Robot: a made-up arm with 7 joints. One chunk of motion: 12 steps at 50 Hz.
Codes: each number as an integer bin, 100 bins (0 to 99) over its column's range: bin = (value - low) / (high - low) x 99, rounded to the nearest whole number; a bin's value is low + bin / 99 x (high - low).
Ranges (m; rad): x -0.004..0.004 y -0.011..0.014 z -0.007..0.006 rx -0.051..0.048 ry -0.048..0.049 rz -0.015..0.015
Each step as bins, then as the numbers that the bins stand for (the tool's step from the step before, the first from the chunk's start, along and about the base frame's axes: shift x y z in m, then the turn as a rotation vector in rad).
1 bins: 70 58 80 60 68 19
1 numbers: 0.00166 0.00365 0.00351 0.00900 0.01863 -0.00924
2 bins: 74 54 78 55 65 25
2 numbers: 0.00198 0.00264 0.00324 0.00400 0.01569 -0.00742
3 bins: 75 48 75 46 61 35
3 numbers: 0.00206 0.00112 0.00285 -0.00500 0.01177 -0.00439
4 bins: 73 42 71 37 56 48
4 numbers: 0.00190 -0.00039 0.00232 -0.01400 0.00687 -0.00045
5 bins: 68 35 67 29 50 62
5 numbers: 0.00149 -0.00216 0.00180 -0.02200 0.00099 0.00379
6 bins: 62 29 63 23 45 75
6 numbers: 0.00101 -0.00368 0.00127 -0.02800 -0.00391 0.00773
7 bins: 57 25 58 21 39 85
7 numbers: 0.00061 -0.00469 0.00062 -0.03000 -0.00979 0.01076
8 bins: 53 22 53 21 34 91
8 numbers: 0.00028 -0.00544 -0.00004 -0.03000 -0.01469 0.01258
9 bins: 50 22 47 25 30 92
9 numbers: 0.00004 -0.00544 -0.00083 -0.02600 -0.01861 0.01288
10 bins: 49 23 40 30 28 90
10 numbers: -0.00004 -0.00519 -0.00175 -0.02100 -0.02057 0.01227
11 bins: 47 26 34 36 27 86
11 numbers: -0.00020 -0.00443 -0.00254 -0.01500 -0.02155 0.01106
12 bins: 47 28 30 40 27 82
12 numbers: -0.00020 -0.00393 -0.00306 -0.01100 -0.02155 0.00985
